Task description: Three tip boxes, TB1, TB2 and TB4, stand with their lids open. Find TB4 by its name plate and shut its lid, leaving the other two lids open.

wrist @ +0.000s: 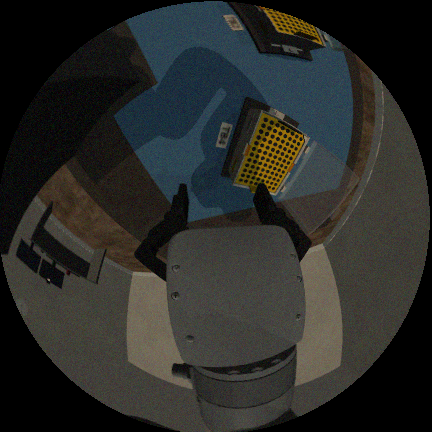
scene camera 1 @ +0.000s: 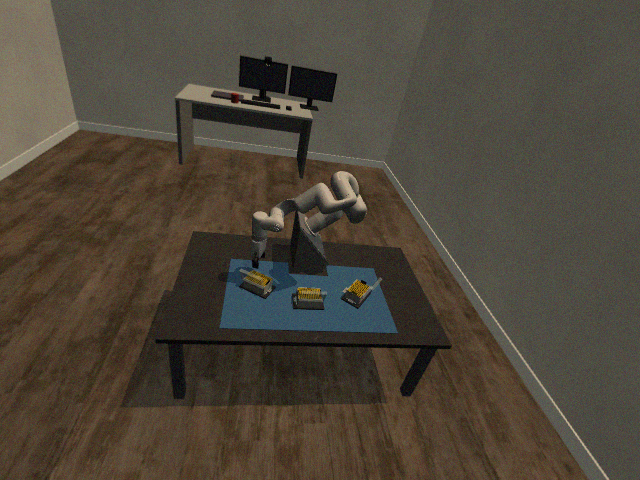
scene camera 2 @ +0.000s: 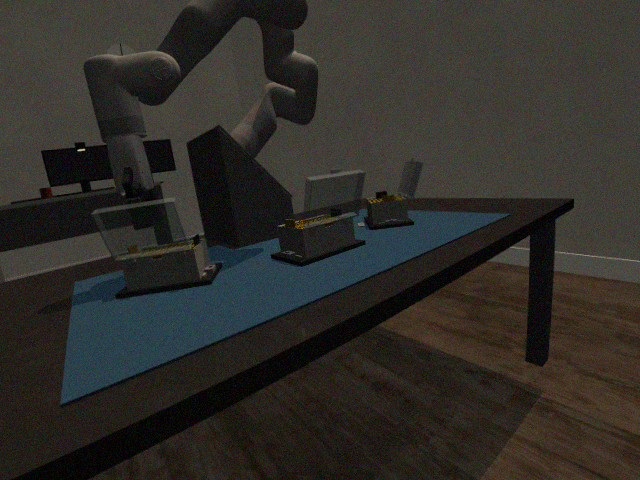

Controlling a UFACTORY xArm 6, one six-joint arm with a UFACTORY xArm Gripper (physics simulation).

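Seen in the pictures: gripper, between the fingertips: (wrist: 222, 190) (scene camera 1: 258, 262) (scene camera 2: 148, 224); arm's base, origin of its link: (scene camera 1: 309, 227) (scene camera 2: 229, 163).
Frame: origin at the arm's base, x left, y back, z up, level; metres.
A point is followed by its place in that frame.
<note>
The box TB4 (scene camera 1: 257, 283) {x -0.234, y -0.408, z -0.105 m} (scene camera 2: 162, 269) {x -0.251, y -0.364, z -0.171 m} (wrist: 272, 152) is at the left of the mat in scene camera 1. Its name plate (wrist: 224, 135) {x -0.209, y -0.265, z -0.204 m} reads TB4 in the wrist view. Its clear lid (scene camera 2: 136, 227) {x -0.273, y -0.394, z -0.094 m} (wrist: 327, 175) {x -0.241, y -0.403, z -0.103 m} stands open, tilted outward. The middle box (scene camera 1: 309, 299) {x 0.022, y -0.461, z -0.119 m} (scene camera 2: 317, 238) {x 0.002, y -0.436, z -0.169 m} and the right box (scene camera 1: 357, 292) (scene camera 2: 388, 211) {x 0.255, y -0.353, z -0.170 m} also have their lids open; their names are not readable. My gripper (scene camera 1: 256, 262) {x -0.250, y -0.245, z -0.106 m} (wrist: 222, 190) {x -0.250, y -0.245, z -0.106 m} is open and empty, above and behind TB4. In the wrist view one fingertip overlaps the near edge of TB4's yellow rack.
The boxes stand on a blue mat (scene camera 1: 258, 317) {x -0.206, y -0.529, z -0.206 m} (scene camera 2: 217, 310) {x -0.207, y -0.521, z -0.206 m} on a dark table (scene camera 1: 196, 310) {x -0.491, y -0.524, z -0.209 m}. The dark wedge-shaped arm base (scene camera 1: 307, 253) {x 0.002, y -0.153, z -0.074 m} (scene camera 2: 227, 191) {x -0.061, y -0.150, z -0.072 m} stands behind the mat. Part of another box (wrist: 292, 25) shows at the top of the wrist view. A desk (scene camera 1: 199, 91) with monitors stands far behind.
</note>
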